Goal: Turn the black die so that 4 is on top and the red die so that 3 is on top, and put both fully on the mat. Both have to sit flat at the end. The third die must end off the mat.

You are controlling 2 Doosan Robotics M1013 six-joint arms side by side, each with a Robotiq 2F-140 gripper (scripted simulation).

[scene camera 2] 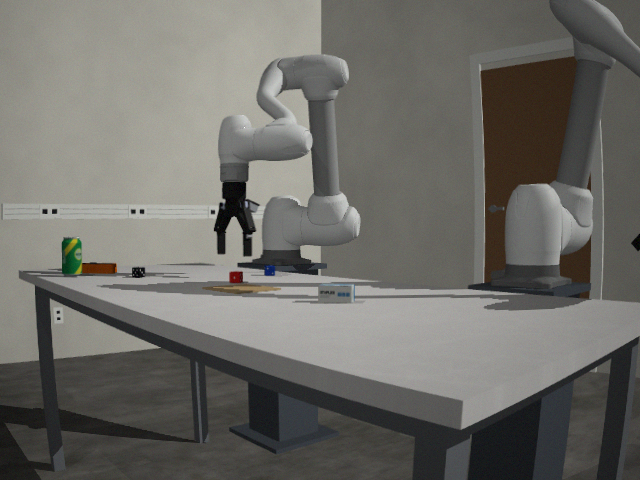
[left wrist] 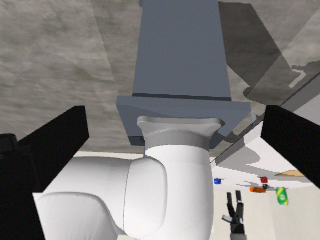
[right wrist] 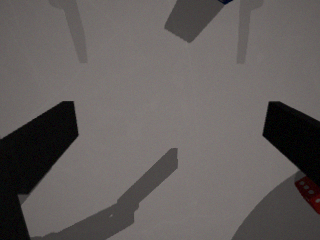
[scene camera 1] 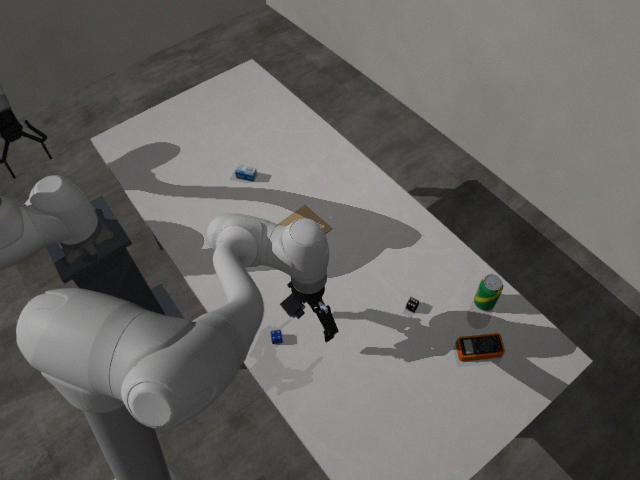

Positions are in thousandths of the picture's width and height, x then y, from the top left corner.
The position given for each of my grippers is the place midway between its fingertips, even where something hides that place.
I see my left gripper (left wrist: 545,506) and my right gripper (scene camera 2: 366,532).
My right gripper also shows in the right wrist view (right wrist: 536,494) and in scene camera 1 (scene camera 1: 490,668).
